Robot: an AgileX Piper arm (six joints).
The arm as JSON. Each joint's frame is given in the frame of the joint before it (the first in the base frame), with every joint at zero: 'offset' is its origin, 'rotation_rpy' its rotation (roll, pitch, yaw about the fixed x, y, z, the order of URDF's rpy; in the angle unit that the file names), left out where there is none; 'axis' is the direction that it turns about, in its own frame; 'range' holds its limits. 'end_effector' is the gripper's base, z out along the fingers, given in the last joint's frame.
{
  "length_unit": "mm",
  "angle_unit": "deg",
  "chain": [
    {
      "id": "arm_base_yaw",
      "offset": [
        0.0,
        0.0,
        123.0
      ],
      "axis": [
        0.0,
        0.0,
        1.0
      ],
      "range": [
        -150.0,
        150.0
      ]
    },
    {
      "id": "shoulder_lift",
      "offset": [
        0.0,
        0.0,
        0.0
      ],
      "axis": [
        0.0,
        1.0,
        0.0
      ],
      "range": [
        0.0,
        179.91
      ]
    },
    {
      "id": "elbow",
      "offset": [
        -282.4,
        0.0,
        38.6
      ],
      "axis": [
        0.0,
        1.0,
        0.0
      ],
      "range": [
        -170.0,
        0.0
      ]
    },
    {
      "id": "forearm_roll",
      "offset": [
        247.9,
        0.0,
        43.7
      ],
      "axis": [
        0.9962,
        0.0,
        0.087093
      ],
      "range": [
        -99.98,
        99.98
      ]
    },
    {
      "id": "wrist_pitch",
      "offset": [
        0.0,
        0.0,
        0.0
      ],
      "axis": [
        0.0,
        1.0,
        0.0
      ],
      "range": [
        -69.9,
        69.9
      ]
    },
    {
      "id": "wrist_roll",
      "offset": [
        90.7,
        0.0,
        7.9
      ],
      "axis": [
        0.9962,
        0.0,
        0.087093
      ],
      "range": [
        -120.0,
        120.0
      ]
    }
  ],
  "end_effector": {
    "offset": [
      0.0,
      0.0,
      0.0
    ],
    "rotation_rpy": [
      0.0,
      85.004,
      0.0
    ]
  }
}
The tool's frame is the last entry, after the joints.
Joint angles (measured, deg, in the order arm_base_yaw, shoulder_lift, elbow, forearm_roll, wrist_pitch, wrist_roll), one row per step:
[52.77, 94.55, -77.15, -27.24, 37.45, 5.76]
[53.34, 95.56, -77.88, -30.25, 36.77, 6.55]
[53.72, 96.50, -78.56, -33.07, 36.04, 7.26]
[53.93, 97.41, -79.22, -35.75, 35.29, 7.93]
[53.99, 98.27, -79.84, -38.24, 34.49, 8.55]
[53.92, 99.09, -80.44, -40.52, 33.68, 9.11]
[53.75, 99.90, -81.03, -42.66, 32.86, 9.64]
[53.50, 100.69, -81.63, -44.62, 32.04, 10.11]
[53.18, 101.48, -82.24, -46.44, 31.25, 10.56]
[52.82, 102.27, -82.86, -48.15, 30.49, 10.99]
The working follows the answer.
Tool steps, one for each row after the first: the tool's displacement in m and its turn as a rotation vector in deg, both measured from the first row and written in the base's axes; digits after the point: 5 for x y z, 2 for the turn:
[0.00221, 0.00559, -0.00068, -0.97, -2.20, 1.00]
[0.00486, 0.01041, -0.00122, -1.80, -4.31, 1.90]
[0.00803, 0.01460, -0.00175, -2.55, -6.31, 2.69]
[0.01158, 0.01816, -0.00224, -3.16, -8.20, 3.39]
[0.01547, 0.02116, -0.00271, -3.68, -9.93, 4.00]
[0.01966, 0.02376, -0.00329, -4.15, -11.55, 4.53]
[0.02407, 0.02602, -0.00383, -4.53, -13.04, 5.02]
[0.02872, 0.02795, -0.00448, -4.89, -14.40, 5.42]
[0.03349, 0.02967, -0.00522, -5.22, -15.67, 5.78]

Tool pose at each row, in the base's axes (x y z in m, rotation vector in deg; rounded; the steps above come from the unrounded poses):
[0.24434, 0.27966, 0.30540, -69.96, 114.66, -1.49]
[0.24655, 0.28525, 0.30472, -71.03, 112.34, -3.30]
[0.24920, 0.29008, 0.30418, -71.90, 110.12, -4.94]
[0.25238, 0.29426, 0.30366, -72.59, 108.02, -6.47]
[0.25593, 0.29782, 0.30317, -73.13, 106.04, -7.83]
[0.25981, 0.30082, 0.30269, -73.55, 104.24, -9.03]
[0.26401, 0.30342, 0.30211, -73.87, 102.56, -10.14]
[0.26842, 0.30568, 0.30157, -74.13, 101.00, -11.12]
[0.27307, 0.30761, 0.30093, -74.31, 99.61, -12.03]
[0.27784, 0.30933, 0.30019, -74.45, 98.32, -12.87]

